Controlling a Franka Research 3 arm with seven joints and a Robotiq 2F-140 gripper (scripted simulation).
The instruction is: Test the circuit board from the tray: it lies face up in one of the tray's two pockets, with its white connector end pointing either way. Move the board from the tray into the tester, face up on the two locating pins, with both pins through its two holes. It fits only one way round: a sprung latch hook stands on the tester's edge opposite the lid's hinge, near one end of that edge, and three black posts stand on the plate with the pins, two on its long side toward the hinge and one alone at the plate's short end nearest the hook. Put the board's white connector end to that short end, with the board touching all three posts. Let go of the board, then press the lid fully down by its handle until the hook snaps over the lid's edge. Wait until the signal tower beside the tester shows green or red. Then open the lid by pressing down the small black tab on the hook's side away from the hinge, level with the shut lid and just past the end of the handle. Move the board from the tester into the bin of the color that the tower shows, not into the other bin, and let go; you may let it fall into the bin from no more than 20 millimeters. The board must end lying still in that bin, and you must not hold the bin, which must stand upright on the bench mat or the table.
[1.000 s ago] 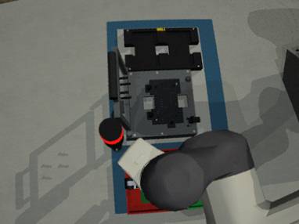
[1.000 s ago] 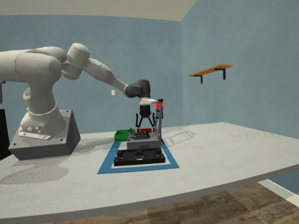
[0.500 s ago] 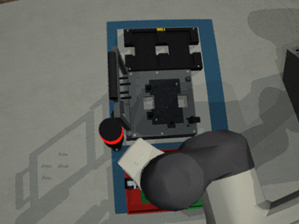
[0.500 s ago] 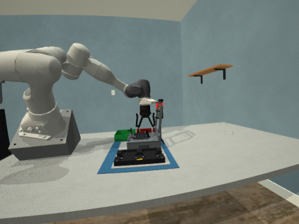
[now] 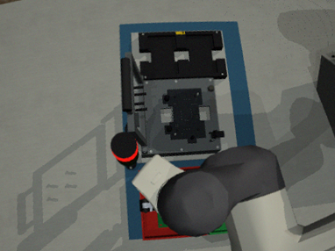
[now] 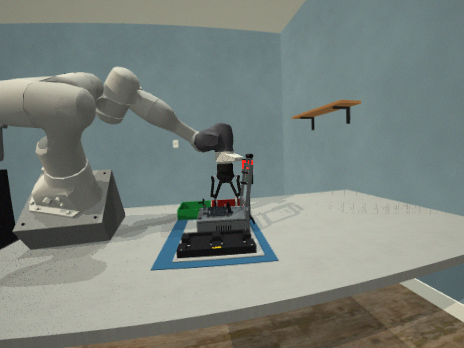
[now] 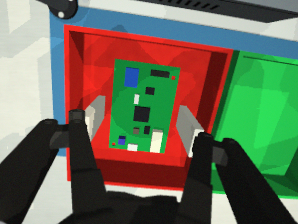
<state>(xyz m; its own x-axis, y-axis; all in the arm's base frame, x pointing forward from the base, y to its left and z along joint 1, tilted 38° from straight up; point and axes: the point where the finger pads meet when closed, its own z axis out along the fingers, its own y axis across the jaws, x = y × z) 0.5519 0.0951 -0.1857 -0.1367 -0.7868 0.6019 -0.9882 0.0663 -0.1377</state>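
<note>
Now: the red bin 20 mm below my hand. Round my hand: green bin: 150 mm behind, 20 mm to the left, 20 mm below; then latch hook: 120 mm behind, 130 mm to the right, 50 mm above; then green circuit board: 30 mm below.
</note>
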